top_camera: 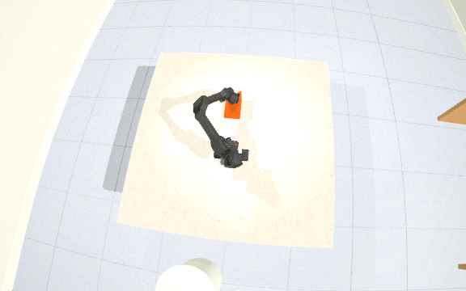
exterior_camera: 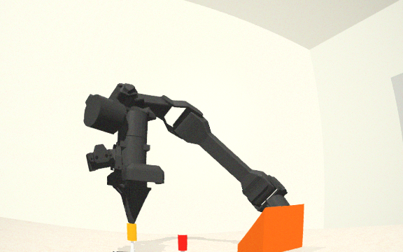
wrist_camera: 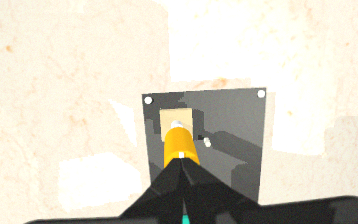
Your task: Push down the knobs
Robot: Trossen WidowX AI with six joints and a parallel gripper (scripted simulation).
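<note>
Right now my gripper tip is 1 cm above the yellow knob. The rest, counted from my gripper tip: red knob (10 cm behind, 1 cm to the right, 3 cm below).
</note>
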